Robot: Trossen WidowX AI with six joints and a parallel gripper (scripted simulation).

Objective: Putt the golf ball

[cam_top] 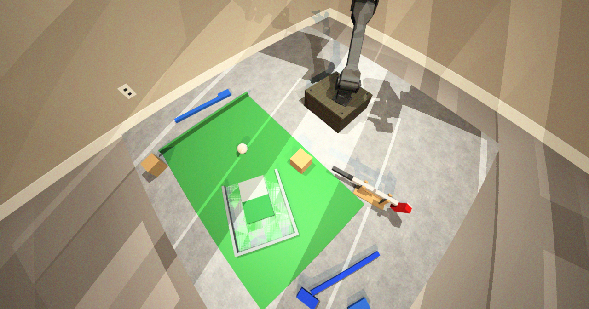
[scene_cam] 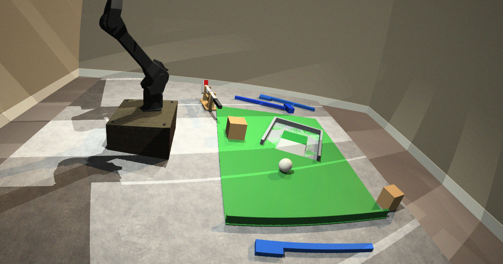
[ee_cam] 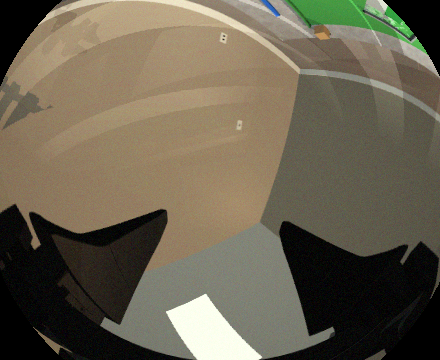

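Right now my gripper tip is 190 mm short of the red putter, 420 mm to the right of it and 630 mm above it. From my gripper tip the other things lie so: white golf ball (330 mm ahead, 80 mm to the right, 660 mm below); then wooden rack (200 mm ahead, 430 mm to the left, 650 mm below); then green mat (400 mm ahead, 20 mm to the left, 690 mm below).
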